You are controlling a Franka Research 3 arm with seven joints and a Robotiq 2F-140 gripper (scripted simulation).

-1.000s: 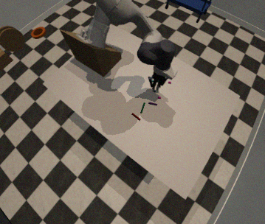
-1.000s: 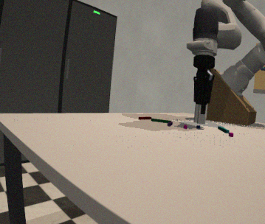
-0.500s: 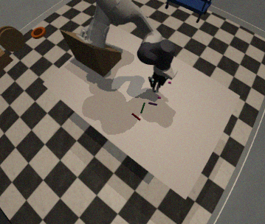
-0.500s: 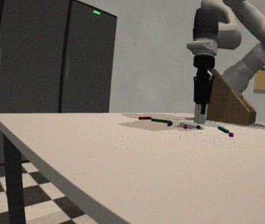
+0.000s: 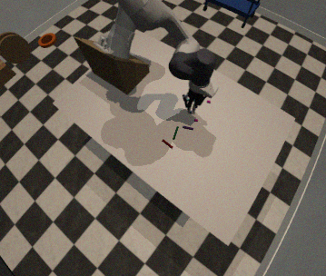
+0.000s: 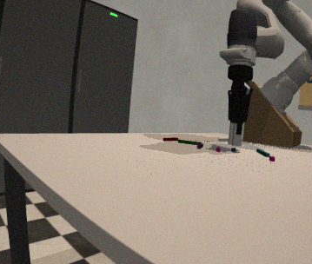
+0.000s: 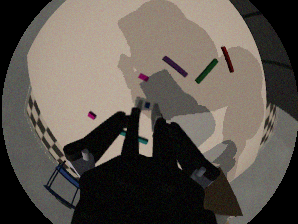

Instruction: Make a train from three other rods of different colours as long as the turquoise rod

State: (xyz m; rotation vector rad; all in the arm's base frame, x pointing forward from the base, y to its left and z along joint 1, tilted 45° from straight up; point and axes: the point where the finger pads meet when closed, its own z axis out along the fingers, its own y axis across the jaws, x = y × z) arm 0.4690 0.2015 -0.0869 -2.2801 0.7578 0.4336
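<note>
Now: hand 5 cm above the blue rod. Round my hand: purple rod (5 cm ahead, 9 cm to the right, 5 cm below); then turquoise rod (5 cm behind, 7 cm to the left, 5 cm below); then green rod (2 cm ahead, 16 cm to the right, 5 cm below).
</note>
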